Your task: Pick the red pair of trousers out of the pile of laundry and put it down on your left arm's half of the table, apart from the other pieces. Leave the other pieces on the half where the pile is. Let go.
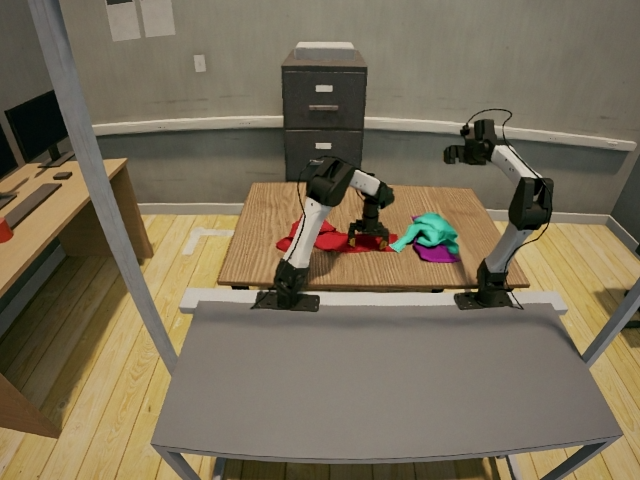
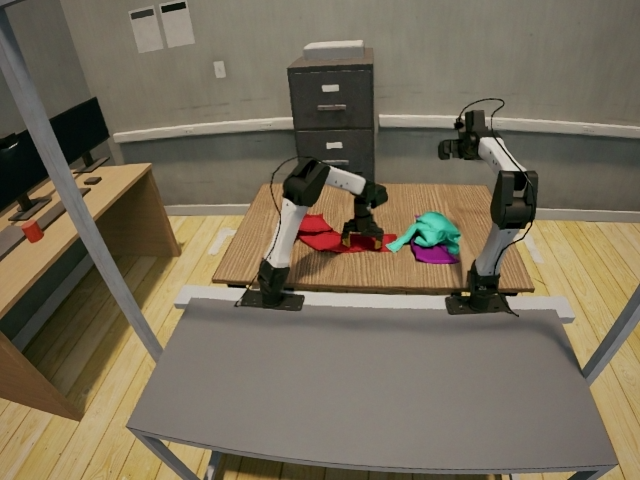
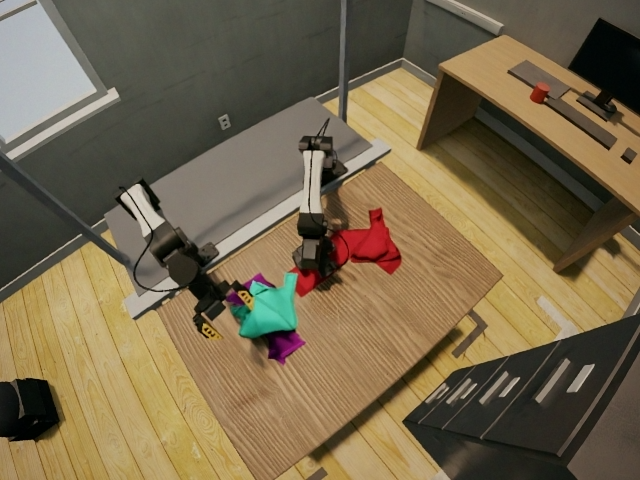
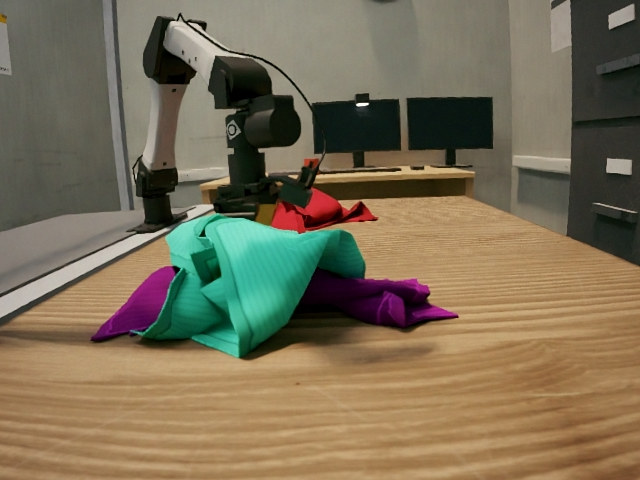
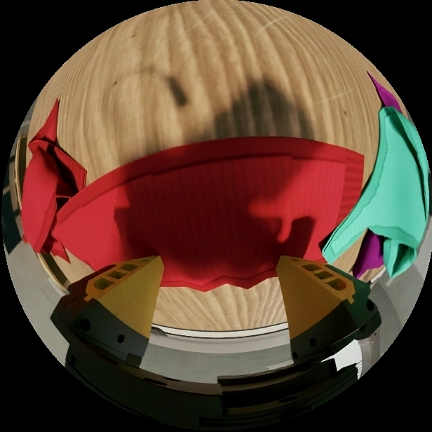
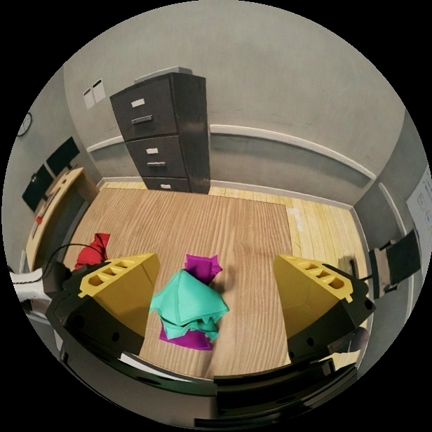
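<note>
The red pair of trousers [image 1: 330, 241] [image 2: 315, 235] [image 3: 374, 245] [image 4: 320, 206] [image 5: 215, 200] [image 6: 92, 252] lies on the table, bunched at one end, with a flat stretch reaching to the tip of the teal piece [image 1: 434, 229] [image 3: 271, 310] [image 4: 263, 268] [image 5: 395, 185]. Whether they touch is unclear. The teal piece lies on a purple piece [image 1: 436, 254] [image 3: 284, 345] [image 4: 372, 299] [image 6: 200, 267]. My left gripper [image 1: 368, 245] [image 2: 362, 243] [image 5: 219, 263] is open and points down, low over the flat stretch. My right gripper [image 6: 216, 261] is open and empty, raised above the table beyond the teal piece.
The wooden table [image 1: 248, 268] [image 3: 361, 335] stands before the arm mounts. A dark filing cabinet [image 1: 323, 98] [image 6: 192, 135] stands behind it. A desk [image 1: 116, 167] [image 3: 501, 51] with monitors and a red mug [image 2: 32, 230] [image 3: 539, 93] stands at the side.
</note>
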